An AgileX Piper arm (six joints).
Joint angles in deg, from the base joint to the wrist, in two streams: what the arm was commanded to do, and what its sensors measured. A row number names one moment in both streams.
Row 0, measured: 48.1 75.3 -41.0 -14.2 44.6 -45.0
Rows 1 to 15, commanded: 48.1 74.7 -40.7 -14.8 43.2 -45.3; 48.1 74.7 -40.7 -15.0 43.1 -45.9; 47.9 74.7 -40.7 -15.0 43.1 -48.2; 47.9 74.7 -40.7 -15.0 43.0 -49.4; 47.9 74.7 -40.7 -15.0 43.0 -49.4; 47.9 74.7 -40.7 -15.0 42.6 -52.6; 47.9 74.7 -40.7 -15.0 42.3 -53.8; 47.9 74.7 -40.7 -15.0 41.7 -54.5; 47.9 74.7 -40.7 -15.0 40.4 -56.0; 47.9 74.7 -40.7 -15.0 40.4 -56.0; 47.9 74.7 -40.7 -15.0 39.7 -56.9; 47.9 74.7 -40.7 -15.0 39.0 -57.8; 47.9 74.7 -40.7 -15.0 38.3 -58.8; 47.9 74.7 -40.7 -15.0 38.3 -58.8; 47.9 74.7 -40.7 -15.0 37.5 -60.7
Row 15, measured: 48.1 75.3 -41.0 -14.2 40.0 -57.4
